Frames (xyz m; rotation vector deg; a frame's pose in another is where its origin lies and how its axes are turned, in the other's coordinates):
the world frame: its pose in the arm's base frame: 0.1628 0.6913 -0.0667 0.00 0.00 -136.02
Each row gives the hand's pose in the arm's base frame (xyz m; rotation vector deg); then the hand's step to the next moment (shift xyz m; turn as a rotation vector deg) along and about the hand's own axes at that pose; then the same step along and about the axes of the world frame.
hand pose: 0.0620 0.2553 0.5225 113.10 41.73 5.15
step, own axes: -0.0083 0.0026 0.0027 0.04 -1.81 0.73
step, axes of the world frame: 0.0084 0.0021 0.0028 0.35 -0.40 -1.88
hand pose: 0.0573 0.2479 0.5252 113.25 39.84 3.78
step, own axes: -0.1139 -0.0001 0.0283 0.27 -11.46 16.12
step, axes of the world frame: 0.1166 -0.0024 0.0134 5.82 6.75 -17.66
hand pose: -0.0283 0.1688 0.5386 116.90 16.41 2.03
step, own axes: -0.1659 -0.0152 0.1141 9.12 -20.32 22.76
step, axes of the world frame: 0.1952 -0.0096 -0.0508 0.08 12.20 -29.41
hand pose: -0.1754 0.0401 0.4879 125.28 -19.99 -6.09
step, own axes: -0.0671 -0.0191 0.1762 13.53 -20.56 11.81
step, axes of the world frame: 0.1429 0.0103 -0.1240 -9.69 11.41 -22.83
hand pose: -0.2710 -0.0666 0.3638 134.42 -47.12 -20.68
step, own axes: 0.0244 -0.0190 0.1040 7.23 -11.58 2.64
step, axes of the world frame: 0.0489 0.0253 -0.0935 -7.96 5.91 -9.75
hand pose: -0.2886 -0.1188 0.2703 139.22 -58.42 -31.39
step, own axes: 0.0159 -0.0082 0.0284 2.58 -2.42 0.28
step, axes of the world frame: 0.0092 0.0100 -0.0307 -1.76 2.33 -2.01
